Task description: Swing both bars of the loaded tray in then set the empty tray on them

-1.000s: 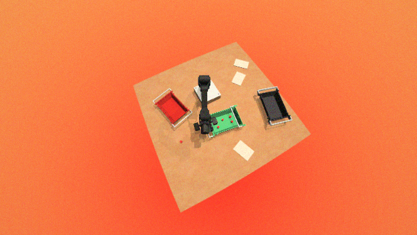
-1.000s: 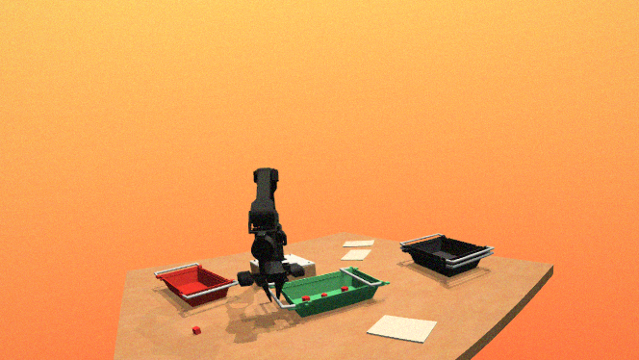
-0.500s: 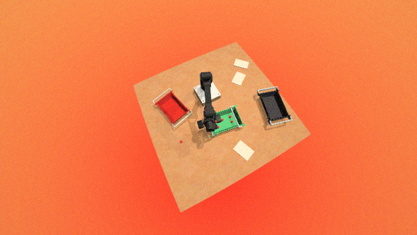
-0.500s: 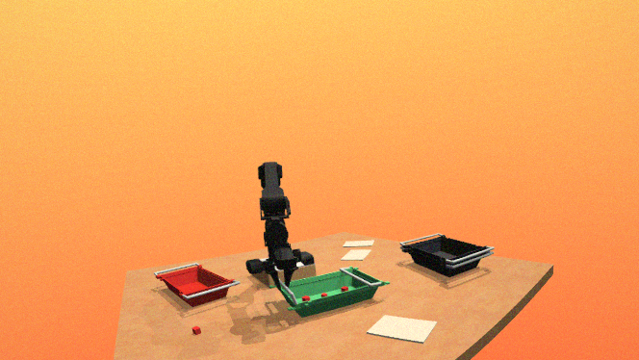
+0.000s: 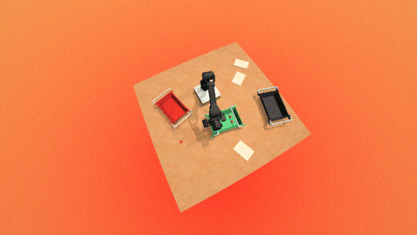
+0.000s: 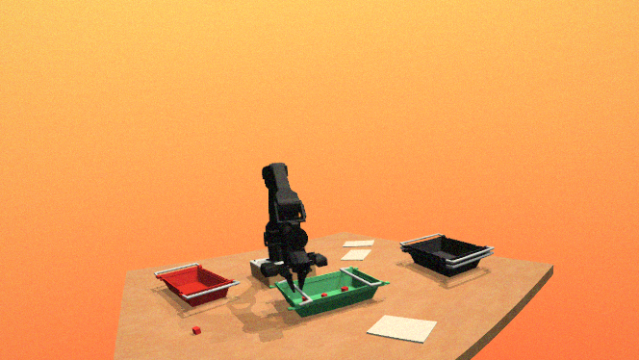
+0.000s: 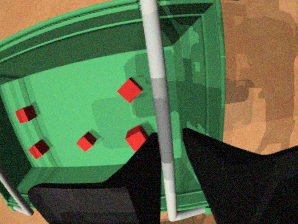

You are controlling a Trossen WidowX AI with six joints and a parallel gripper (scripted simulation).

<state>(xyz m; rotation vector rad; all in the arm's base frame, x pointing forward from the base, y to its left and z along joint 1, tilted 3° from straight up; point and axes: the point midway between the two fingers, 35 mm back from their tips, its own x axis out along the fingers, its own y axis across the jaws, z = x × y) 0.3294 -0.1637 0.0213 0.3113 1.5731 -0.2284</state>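
My gripper tip is now 37 cm past the red tray, 19 cm to the left of it and 1 cm above it. From my gripper tip the other things lie so: red block (6 cm behind, 31 cm to the right, 5 cm below).
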